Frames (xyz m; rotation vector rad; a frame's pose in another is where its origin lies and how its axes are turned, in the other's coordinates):
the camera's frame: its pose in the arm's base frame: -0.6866 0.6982 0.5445 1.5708 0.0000 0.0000
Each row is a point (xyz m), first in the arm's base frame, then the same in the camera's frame.
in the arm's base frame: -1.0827 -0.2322 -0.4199
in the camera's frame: -0.3961 -0.9644 0.9304
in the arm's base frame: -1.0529 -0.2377 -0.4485
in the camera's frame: -0.3663 -0.9930 0.9359
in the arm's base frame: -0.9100 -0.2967 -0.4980
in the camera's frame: -0.2234 -1.0425 0.9949
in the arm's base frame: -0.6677 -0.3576 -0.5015
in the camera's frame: 0.0189 -1.0460 1.0558
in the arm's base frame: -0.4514 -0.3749 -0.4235
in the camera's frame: 0.2352 -0.9680 1.0731
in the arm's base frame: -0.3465 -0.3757 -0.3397
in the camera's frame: 0.3401 -0.8842 1.0739
